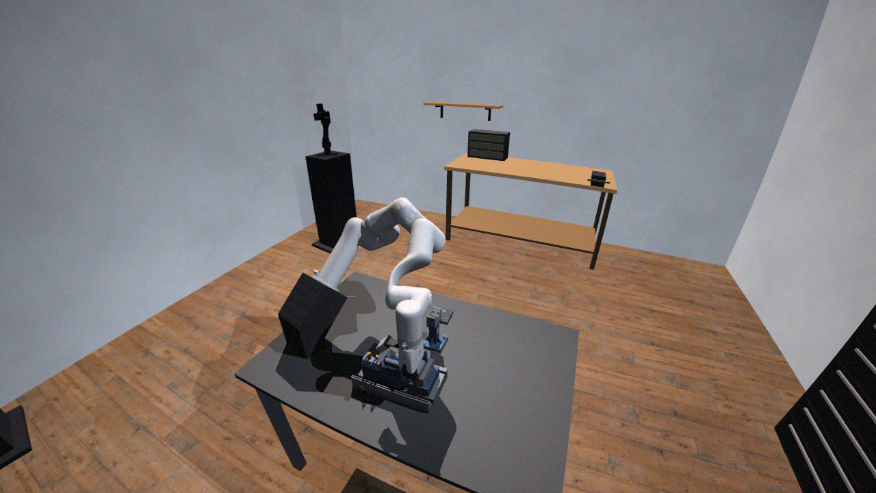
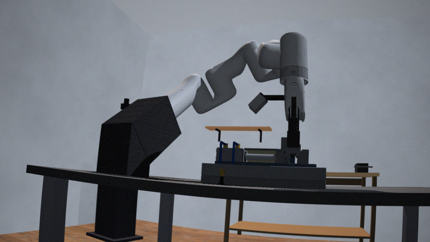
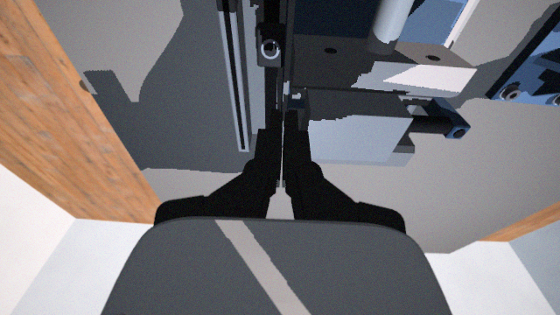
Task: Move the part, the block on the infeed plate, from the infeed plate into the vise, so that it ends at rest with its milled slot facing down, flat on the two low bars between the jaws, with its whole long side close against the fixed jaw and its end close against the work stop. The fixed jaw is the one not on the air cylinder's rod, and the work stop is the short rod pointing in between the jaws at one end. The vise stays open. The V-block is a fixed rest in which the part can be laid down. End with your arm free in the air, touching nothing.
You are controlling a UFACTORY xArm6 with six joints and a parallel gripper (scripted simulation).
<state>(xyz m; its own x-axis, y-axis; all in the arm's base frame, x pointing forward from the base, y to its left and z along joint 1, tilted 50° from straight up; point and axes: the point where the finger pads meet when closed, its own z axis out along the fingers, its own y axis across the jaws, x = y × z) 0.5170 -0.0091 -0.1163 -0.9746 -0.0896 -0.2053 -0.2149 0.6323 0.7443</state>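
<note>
Right now my hand is 4 cm to the right of the part, 3 cm above it and 1 cm past it. From my hand the other things lie so: moving jaw: 5 cm to the left, 5 cm behind, 4 cm below; then work stop: 10 cm to the left, 3 cm below, 2 cm behind; then fixed jaw: 6 cm to the left, 4 cm below, 2 cm ahead.
</note>
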